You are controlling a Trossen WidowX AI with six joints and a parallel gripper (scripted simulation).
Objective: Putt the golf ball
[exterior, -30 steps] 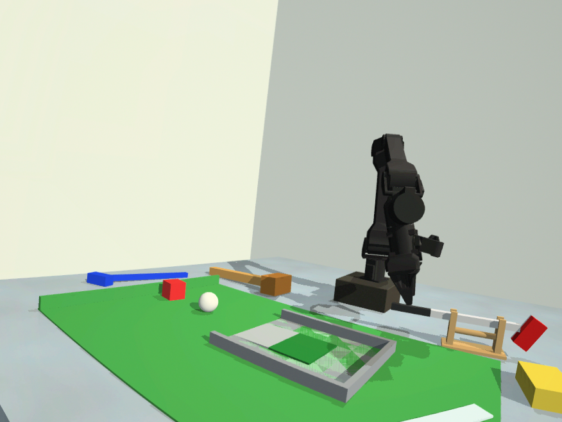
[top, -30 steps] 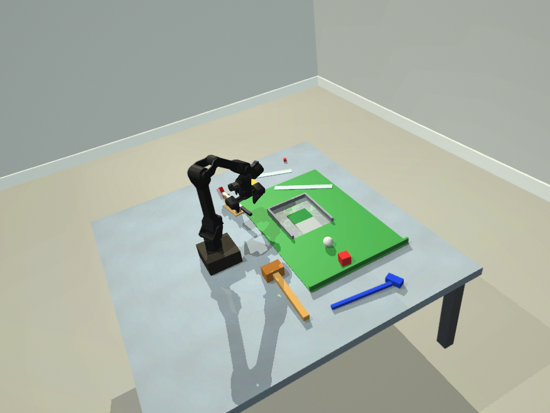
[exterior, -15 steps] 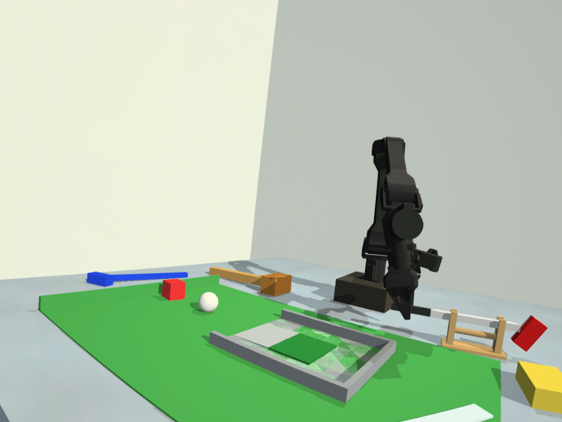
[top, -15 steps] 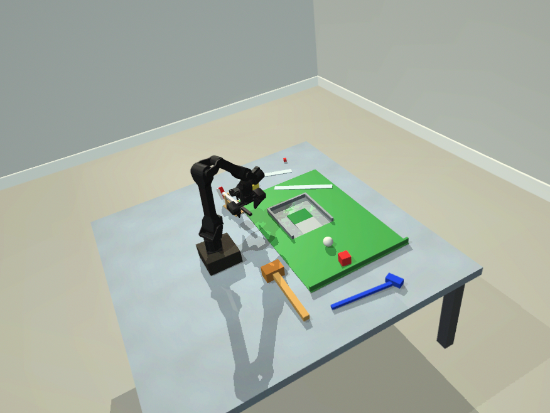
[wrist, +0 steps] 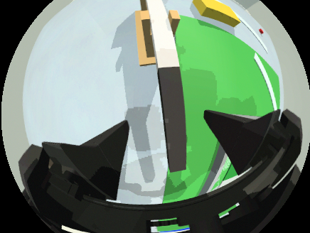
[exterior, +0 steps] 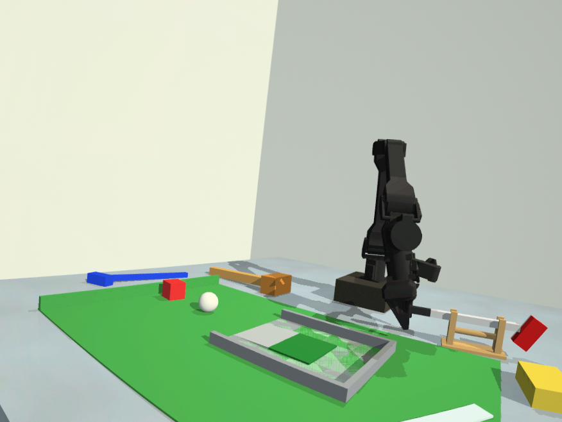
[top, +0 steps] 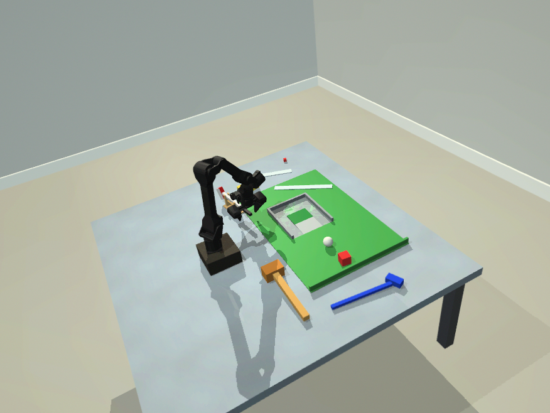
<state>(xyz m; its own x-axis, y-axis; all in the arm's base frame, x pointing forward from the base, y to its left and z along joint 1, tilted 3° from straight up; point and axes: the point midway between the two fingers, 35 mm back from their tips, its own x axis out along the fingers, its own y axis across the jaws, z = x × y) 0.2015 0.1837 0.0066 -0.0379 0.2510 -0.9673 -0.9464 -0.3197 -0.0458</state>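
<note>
My gripper tip is 11 cm to the right of the red putter, 4 cm past it and 3 cm below it. From my gripper tip the other things lie so: yellow block (26 cm to the left, 7 cm ahead, 1 cm below); then green mat (28 cm ahead, 14 cm to the right, 3 cm below); then wooden stand (12 cm to the left, 4 cm behind).
</note>
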